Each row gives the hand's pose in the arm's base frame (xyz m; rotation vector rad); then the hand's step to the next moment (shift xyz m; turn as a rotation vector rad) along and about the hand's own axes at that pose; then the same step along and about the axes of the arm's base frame.
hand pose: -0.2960 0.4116 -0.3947 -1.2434 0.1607 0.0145
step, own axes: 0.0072 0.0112 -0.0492 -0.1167 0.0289 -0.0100
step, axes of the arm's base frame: 0.0004 -0.0433 -0.0268 -0.1194 0.0088 -0.0152
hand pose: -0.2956 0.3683 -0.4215 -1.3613 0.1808 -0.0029
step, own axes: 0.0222 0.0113 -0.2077 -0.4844 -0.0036 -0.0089
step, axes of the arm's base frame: -0.0064 -0.2018 -0.0546 -0.4784 0.0424 0.0635
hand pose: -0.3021 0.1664 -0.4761 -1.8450 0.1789 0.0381
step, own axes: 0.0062 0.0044 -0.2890 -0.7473 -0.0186 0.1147
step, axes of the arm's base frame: -0.0137 -0.2787 0.0757 -0.7277 0.1919 0.0745
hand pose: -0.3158 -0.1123 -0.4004 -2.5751 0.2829 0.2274
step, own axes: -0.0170 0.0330 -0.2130 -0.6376 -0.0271 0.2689
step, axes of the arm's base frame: -0.0022 -0.1373 0.1670 -0.6361 0.2634 -0.0751
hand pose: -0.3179 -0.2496 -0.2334 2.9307 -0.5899 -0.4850
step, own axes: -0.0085 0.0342 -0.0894 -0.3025 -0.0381 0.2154
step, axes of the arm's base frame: 0.0099 -0.0238 0.0926 -0.3218 0.1440 -0.1227
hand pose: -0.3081 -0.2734 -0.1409 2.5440 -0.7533 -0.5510
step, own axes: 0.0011 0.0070 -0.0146 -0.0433 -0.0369 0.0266
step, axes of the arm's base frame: 0.0050 -0.0018 0.0153 -0.0310 0.0457 -0.0298
